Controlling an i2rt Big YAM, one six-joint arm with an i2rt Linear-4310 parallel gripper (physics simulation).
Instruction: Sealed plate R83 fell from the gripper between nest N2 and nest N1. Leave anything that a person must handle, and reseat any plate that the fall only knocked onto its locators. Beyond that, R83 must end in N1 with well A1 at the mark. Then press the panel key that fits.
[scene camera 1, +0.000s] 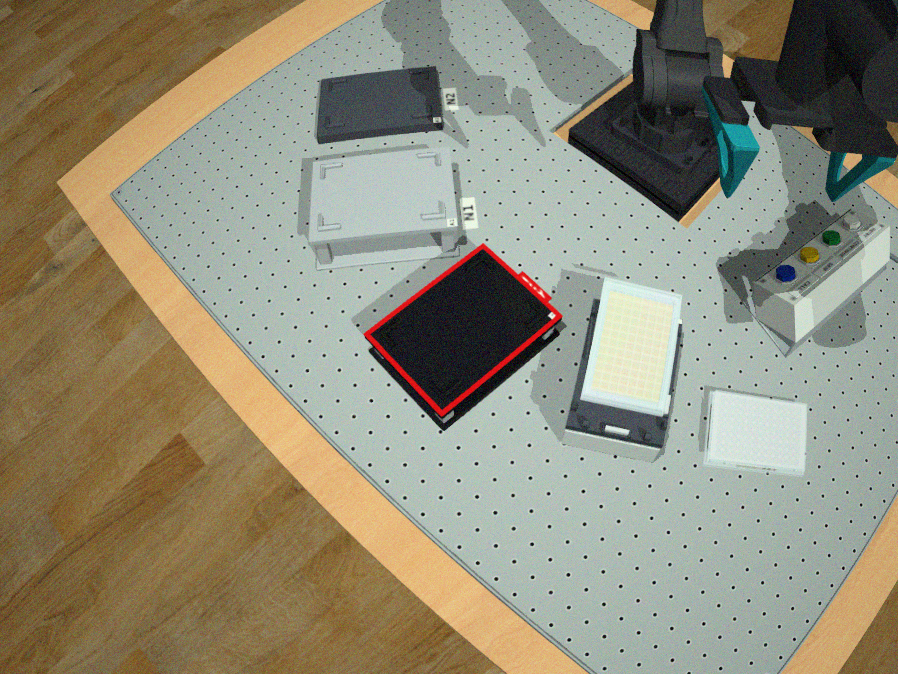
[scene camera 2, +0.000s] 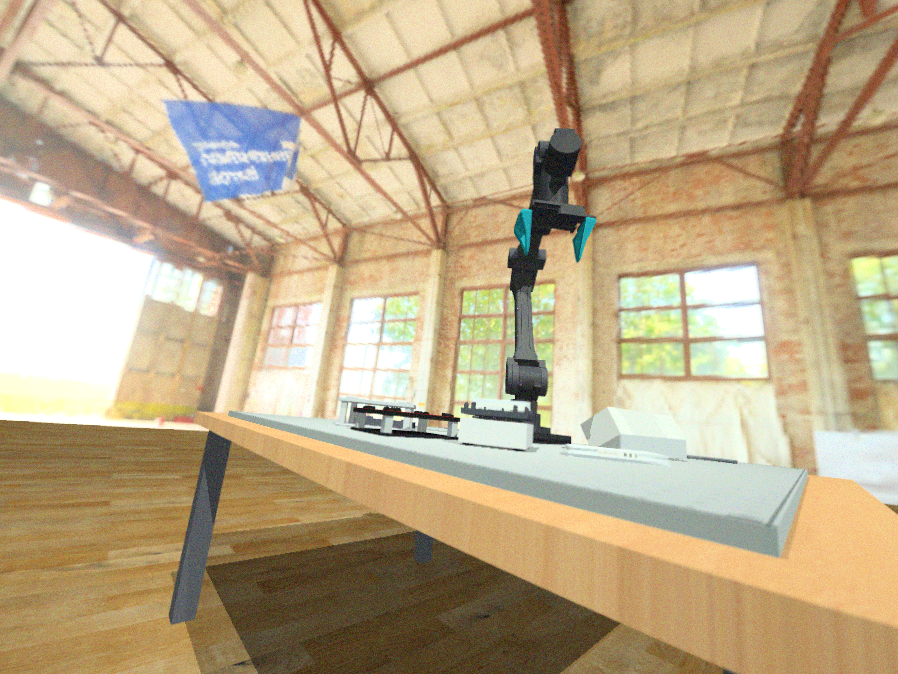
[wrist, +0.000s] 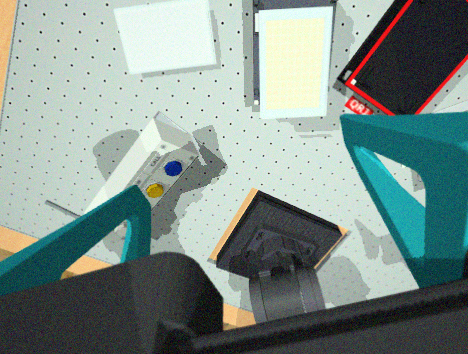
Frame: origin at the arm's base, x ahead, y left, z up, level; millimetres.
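Where they show: gripper, between the fingertips: (scene camera 1: 779, 193) (scene camera 2: 552, 257) (wrist: 236, 164); arm's base, origin of its link: (scene camera 1: 662, 139) (wrist: 277, 247).
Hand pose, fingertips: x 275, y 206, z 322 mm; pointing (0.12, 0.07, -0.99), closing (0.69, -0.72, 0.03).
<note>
Each offset is from my fingertips to the top centre of the thing. "spot": to the spot under its first point. Level surfaces: height alone.
My gripper (scene camera 1: 781, 195) (scene camera 2: 553, 255) (wrist: 236, 164) is open and empty, high above the table near the panel. Nest N1 {dx +46, dy -397, dz -278 mm} (scene camera 1: 384, 188), a raised grey stand, and nest N2 {dx -93, dy -543, dz -321 mm} (scene camera 1: 377, 105), low and dark, hold no plate. A yellow-gridded plate {dx +34, dy -68, dz -262 mm} (scene camera 1: 632, 348) (wrist: 295, 65) lies over a dark-topped block {spot: dx +116, dy -27, dz -295 mm} (scene camera 1: 616, 438) (scene camera 2: 495, 433); I cannot tell whether it is fully seated. A whitish plate {dx -4, dy +99, dz -329 mm} (scene camera 1: 756, 433) (scene camera 2: 616, 454) (wrist: 167, 37) lies flat on the board. No R83 lettering is readable. The panel {dx -230, dy +73, dz -260 mm} (scene camera 1: 826, 290) (scene camera 2: 638, 431) (wrist: 132, 162) has blue {dx -165, dy +29, dz -269 mm} (scene camera 1: 785, 273), yellow {dx -212, dy +44, dz -269 mm} (scene camera 1: 809, 254), green {dx -260, dy +59, dz -269 mm} (scene camera 1: 831, 237) and whitish keys.
A black, red-edged stand (scene camera 1: 464, 330) (wrist: 420, 55) with a red tag {spot: dx +9, dy -207, dz -341 mm} (scene camera 1: 535, 286) (wrist: 359, 105) stands between N1 and the gridded plate. The arm's black base (scene camera 1: 652, 159) (wrist: 280, 230) stands behind the panel and plates. The perforated board {dz -343 mm} (scene camera 1: 507, 507) has a wooden border.
</note>
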